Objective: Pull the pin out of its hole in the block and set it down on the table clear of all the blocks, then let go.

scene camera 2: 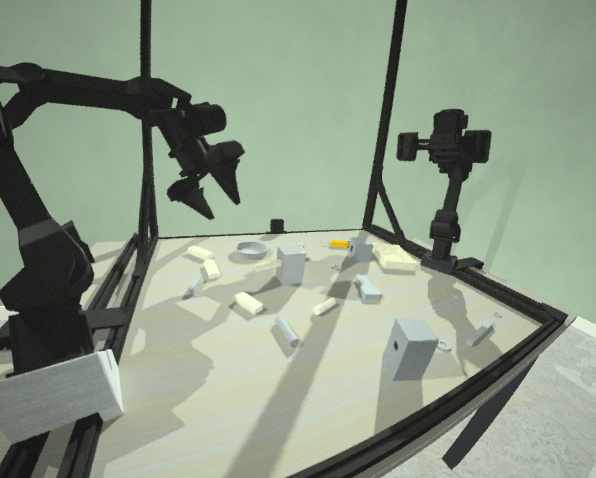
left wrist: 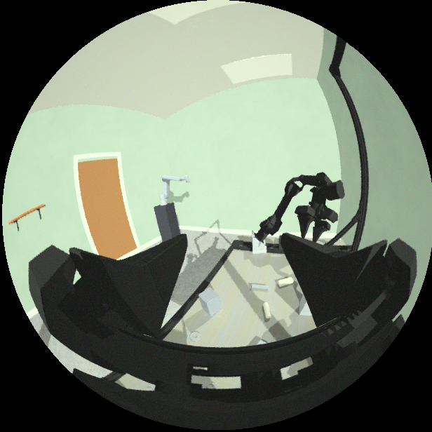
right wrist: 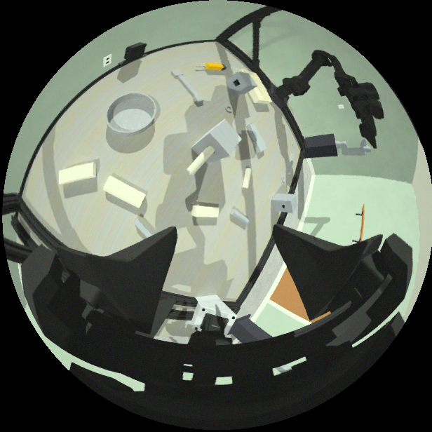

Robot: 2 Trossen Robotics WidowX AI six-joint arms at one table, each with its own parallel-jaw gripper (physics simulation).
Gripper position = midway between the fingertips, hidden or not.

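The left gripper (scene camera 2: pixel 433 139) appears in the left wrist view too (left wrist: pixel 235 238), and again in the right wrist view (right wrist: pixel 374 139). So does the right gripper (scene camera 2: pixel 224 212) (left wrist: pixel 308 241) (right wrist: pixel 226 230). The scene also has a cream tray (scene camera 2: pixel 390 256) and a grey block (scene camera 2: pixel 430 341).
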